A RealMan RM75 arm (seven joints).
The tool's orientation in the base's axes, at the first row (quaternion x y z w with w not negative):
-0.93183 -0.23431 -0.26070 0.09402
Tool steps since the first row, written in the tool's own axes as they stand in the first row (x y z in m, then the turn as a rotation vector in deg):
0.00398 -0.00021 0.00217 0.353 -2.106 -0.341
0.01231 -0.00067 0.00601 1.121 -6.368 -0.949
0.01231 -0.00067 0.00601 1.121 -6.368 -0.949
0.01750 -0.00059 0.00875 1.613 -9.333 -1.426
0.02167 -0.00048 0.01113 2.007 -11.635 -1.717
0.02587 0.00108 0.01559 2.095 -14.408 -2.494
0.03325 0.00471 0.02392 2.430 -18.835 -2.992
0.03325 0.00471 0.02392 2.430 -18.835 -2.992
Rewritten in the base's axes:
0.00386 0.00237 0.00028 -0.907 1.873 0.587
0.01161 0.00714 0.00147 -2.667 5.709 1.735
0.01161 0.00714 0.00147 -2.667 5.709 1.735
0.01678 0.00990 0.00190 -3.946 8.344 2.557
0.02103 0.01213 0.00209 -4.896 10.419 3.134
0.02693 0.01372 0.00046 -6.519 12.642 3.985
0.03793 0.01589 -0.00288 -8.637 16.486 4.819
0.03793 0.01589 -0.00288 -8.637 16.486 4.819

